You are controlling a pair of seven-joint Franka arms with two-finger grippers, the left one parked.
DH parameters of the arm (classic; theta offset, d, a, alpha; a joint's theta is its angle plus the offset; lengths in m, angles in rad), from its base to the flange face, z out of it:
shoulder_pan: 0 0.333 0 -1.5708
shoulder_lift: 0 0 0 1.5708
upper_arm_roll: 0 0.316 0.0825 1.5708
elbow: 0 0 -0.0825 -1.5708
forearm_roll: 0 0.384 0 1.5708
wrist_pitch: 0 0 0.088 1.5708
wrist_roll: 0 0.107 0 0
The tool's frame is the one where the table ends.
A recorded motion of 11 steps. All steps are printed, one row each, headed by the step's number.
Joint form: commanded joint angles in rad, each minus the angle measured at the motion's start. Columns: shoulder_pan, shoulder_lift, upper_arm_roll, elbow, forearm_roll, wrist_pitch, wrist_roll.
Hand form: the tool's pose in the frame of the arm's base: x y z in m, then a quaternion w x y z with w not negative. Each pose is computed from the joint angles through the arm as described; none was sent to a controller.
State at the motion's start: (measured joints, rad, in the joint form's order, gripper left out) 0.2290 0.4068 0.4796 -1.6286 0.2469 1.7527 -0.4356
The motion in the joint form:
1: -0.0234 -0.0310 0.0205 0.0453 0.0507 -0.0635 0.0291
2: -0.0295 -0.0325 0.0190 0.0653 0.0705 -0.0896 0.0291
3: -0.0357 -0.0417 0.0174 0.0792 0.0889 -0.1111 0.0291
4: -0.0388 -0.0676 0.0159 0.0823 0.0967 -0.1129 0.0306
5: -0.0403 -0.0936 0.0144 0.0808 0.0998 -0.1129 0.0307
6: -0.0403 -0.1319 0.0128 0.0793 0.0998 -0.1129 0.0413
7: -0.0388 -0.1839 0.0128 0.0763 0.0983 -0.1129 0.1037
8: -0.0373 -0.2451 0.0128 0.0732 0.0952 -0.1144 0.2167
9: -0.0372 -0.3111 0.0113 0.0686 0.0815 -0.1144 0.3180
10: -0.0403 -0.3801 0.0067 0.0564 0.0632 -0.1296 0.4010
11: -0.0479 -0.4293 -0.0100 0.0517 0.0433 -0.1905 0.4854
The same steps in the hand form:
1: 0.4879 0.4044 0.4354 0.21301 -0.84033 -0.47700 0.14470
2: 0.4903 0.4019 0.4445 0.22276 -0.83910 -0.47393 0.14728
3: 0.4913 0.3989 0.4554 0.23042 -0.83841 -0.47158 0.14690
4: 0.4897 0.3967 0.4714 0.23032 -0.84051 -0.47157 0.13461
5: 0.4867 0.3948 0.4851 0.22766 -0.84215 -0.47300 0.12338
6: 0.4810 0.3929 0.5053 0.22094 -0.84643 -0.47240 0.10762
7: 0.4707 0.3917 0.5320 0.20915 -0.86210 -0.45234 0.09176
8: 0.4569 0.3895 0.5627 0.19450 -0.88767 -0.41033 0.07643
9: 0.4420 0.3848 0.5940 0.17703 -0.90981 -0.37137 0.05464
10: 0.4254 0.3757 0.6205 0.15656 -0.92759 -0.33712 0.03774
11: 0.4151 0.3586 0.6361 0.13198 -0.94538 -0.29458 0.04539

